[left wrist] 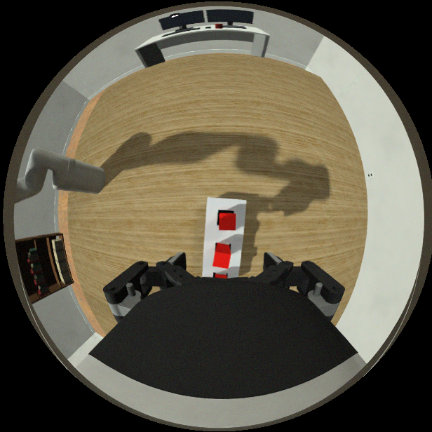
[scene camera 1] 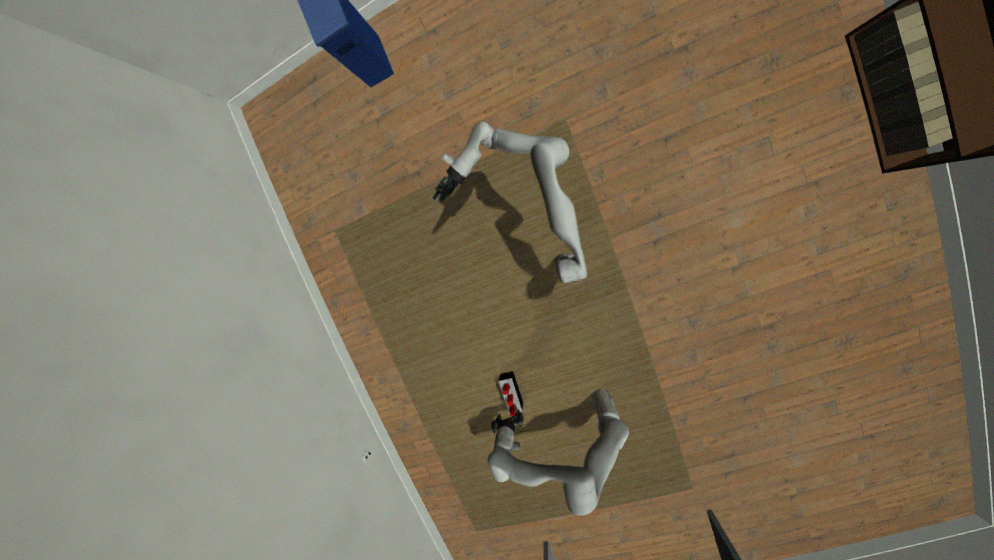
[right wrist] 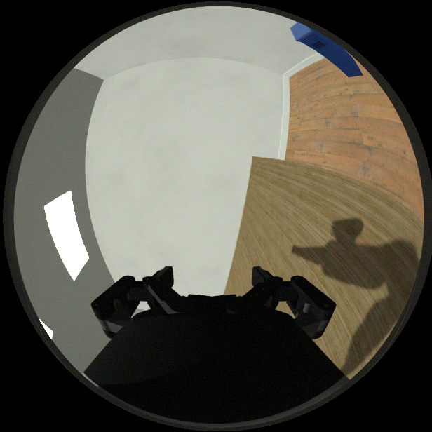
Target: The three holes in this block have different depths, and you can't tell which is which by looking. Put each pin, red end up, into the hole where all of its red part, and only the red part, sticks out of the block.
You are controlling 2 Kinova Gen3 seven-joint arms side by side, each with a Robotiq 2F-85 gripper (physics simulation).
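Seen in the pictures: left gripper, between the fingertips: [scene camera 1: 508,412]; right gripper, between the fingertips: [scene camera 1: 437,200]; left arm's base, origin of its link: [scene camera 1: 601,397].
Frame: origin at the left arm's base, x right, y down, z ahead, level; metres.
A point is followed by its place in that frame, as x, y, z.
Note:
The white block [scene camera 1: 512,391] {0.219, -0.075, 0.397} [left wrist: 223,235] lies on the mat and holds three red-topped pins in a row. The far pin [scene camera 1: 506,388] {0.266, -0.118, 0.404} [left wrist: 227,221] has a dark edge of its hole showing behind it. The middle pin [scene camera 1: 509,400] {0.205, -0.126, 0.414} [left wrist: 222,255] shows a red top and a red side. The near pin [scene camera 1: 512,410] {0.149, -0.125, 0.421} [left wrist: 220,276] is mostly hidden by the left gripper's body in the left wrist view. How far each stands out is hard to tell. My left gripper [scene camera 1: 507,420] {0.178, -0.185, 0.421} [left wrist: 224,261] is open over the block's near end. My right gripper [scene camera 1: 440,192] {1.188, -0.230, 0.303} [right wrist: 212,276] is open, far from the block.
The brown mat [scene camera 1: 445,292] {0.808, 0.000, 0.532} [left wrist: 165,110] [right wrist: 280,200] lies under both arms. A blue cabinet [scene camera 1: 354,48] [right wrist: 330,50] stands beyond it. A bookshelf [scene camera 1: 970,90] stands at the upper right. A desk [left wrist: 200,37] with monitors shows in the left wrist view.

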